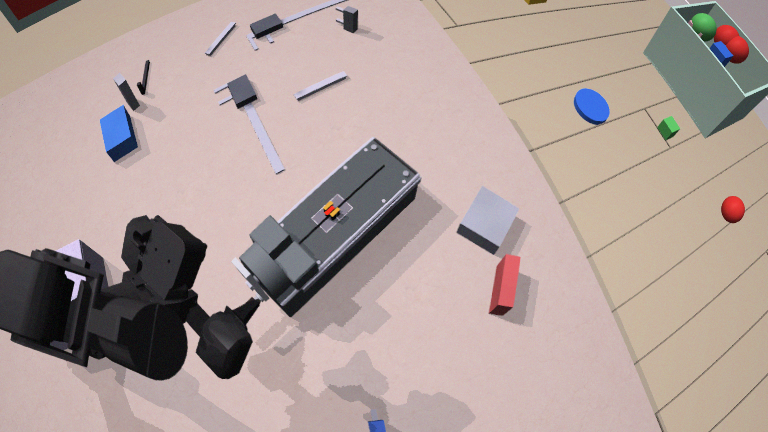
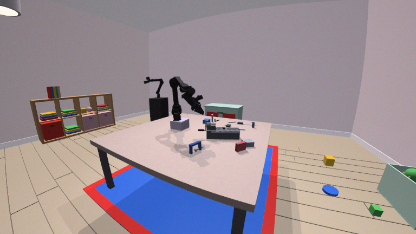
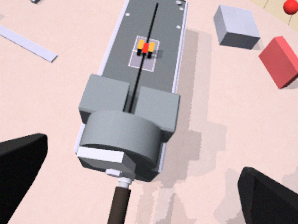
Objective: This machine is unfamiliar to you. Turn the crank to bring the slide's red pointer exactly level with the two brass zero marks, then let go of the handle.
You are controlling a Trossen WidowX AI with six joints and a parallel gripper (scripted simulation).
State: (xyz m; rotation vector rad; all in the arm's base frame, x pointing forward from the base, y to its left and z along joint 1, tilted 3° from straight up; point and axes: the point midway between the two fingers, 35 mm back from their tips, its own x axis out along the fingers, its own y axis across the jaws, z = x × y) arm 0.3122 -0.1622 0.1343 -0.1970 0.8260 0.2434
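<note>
The dark brown crank handle is 14 cm below my gripper tip and 2 cm behind it. From my gripper tip the other things lie so: red pointer 15 cm ahead, 12 cm below, 5 cm to the left; then red block 31 cm ahead, 17 cm below, 15 cm to the right; then grey block 35 cm ahead, 18 cm below, 5 cm to the right.
</note>
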